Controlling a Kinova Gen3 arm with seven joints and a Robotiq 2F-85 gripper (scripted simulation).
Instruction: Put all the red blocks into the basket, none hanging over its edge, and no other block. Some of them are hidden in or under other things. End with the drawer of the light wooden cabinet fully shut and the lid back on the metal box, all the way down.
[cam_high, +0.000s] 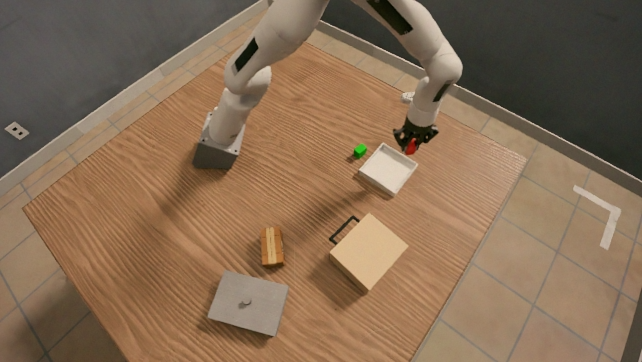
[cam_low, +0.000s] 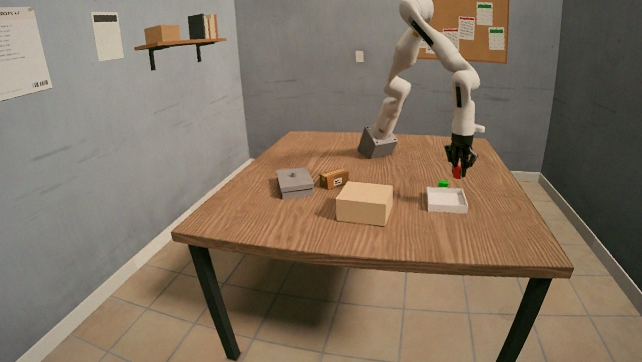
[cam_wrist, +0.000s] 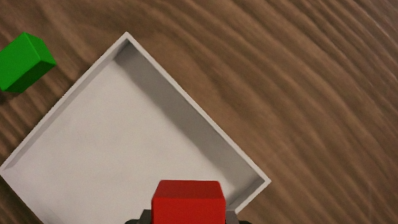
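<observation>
The white basket is 3 cm behind my hand, 4 cm to the right of it and 13 cm below it. The rest, counted from my hand: green block: 14 cm behind, 7 cm to the right, 12 cm below; then light wooden cabinet: 15 cm ahead, 29 cm to the right, 10 cm below; then brown cardboard box: 2 cm behind, 50 cm to the right, 11 cm below.
</observation>
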